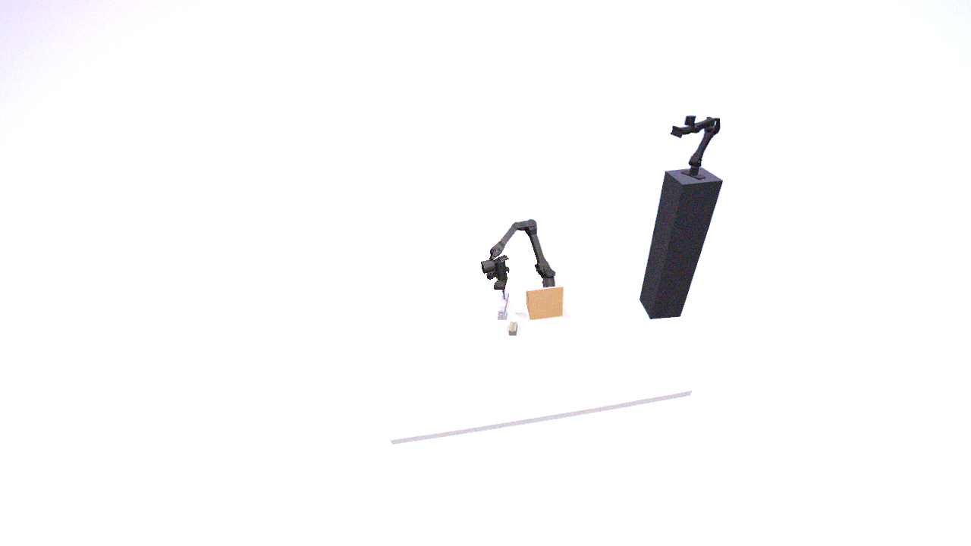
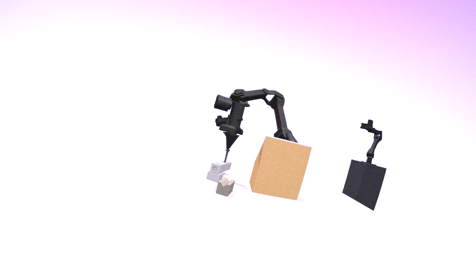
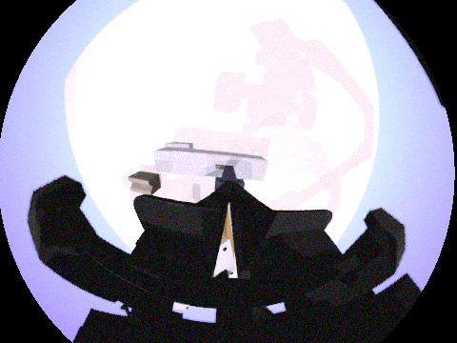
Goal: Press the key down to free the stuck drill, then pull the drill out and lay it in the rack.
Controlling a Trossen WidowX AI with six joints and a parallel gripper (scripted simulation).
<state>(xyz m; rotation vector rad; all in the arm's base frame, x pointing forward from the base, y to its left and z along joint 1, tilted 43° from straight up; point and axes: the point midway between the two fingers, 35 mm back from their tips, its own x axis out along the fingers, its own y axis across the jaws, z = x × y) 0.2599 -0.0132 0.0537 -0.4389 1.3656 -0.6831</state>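
The thin dark pin is 30 mm below my gripper tip. The rest, counted from my gripper tip: v-notched rack (40 mm behind, 220 mm to the left, 100 mm below); yellowish key (10 mm ahead, 60 mm to the left, 70 mm below); pale grey block (10 mm ahead, 40 mm to the left, 80 mm below).
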